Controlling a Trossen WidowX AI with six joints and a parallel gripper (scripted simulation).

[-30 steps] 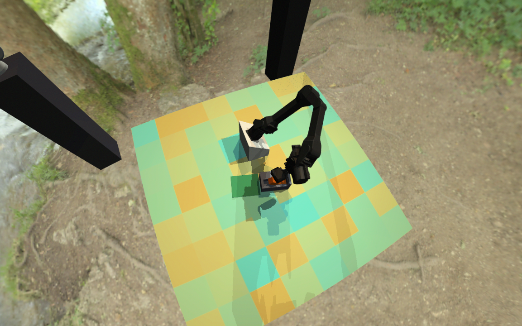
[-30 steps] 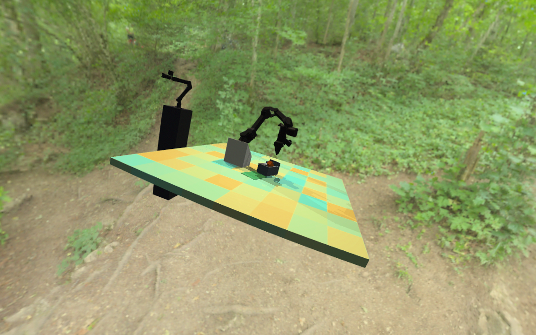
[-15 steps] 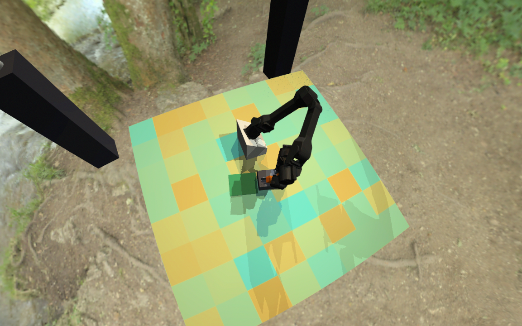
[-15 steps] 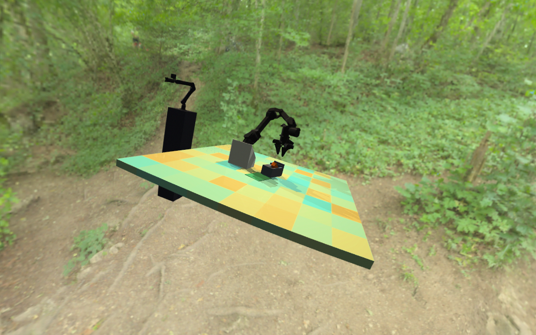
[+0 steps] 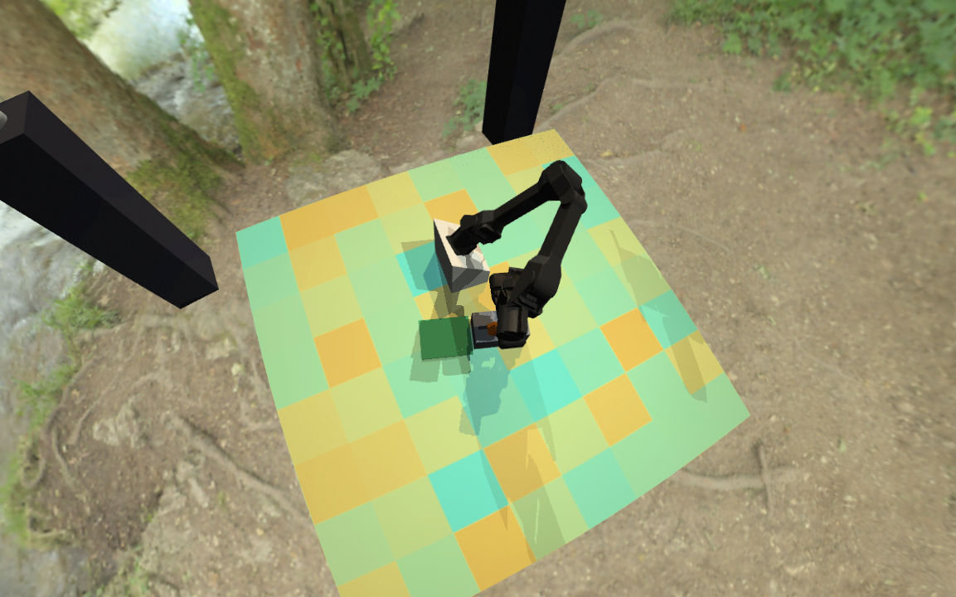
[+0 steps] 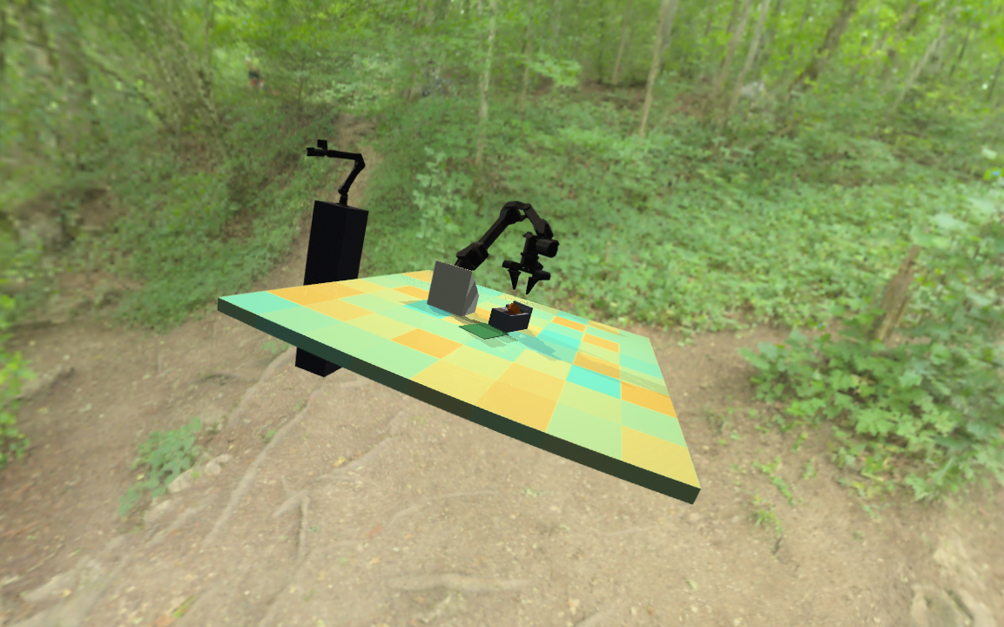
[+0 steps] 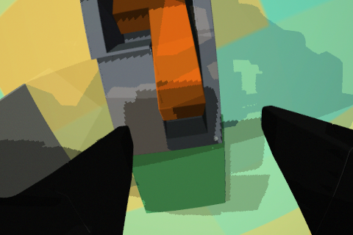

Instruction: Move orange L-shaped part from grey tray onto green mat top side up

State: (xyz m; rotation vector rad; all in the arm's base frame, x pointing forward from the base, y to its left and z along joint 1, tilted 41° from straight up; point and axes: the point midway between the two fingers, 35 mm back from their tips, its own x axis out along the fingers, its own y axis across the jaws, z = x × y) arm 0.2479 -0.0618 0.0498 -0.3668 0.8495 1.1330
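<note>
My gripper tip is now 110 mm above the orange L-shaped part and 40 mm to the right of it. Round my gripper tip: green mat 160 mm below, 130 mm to the right, 80 mm behind.
</note>
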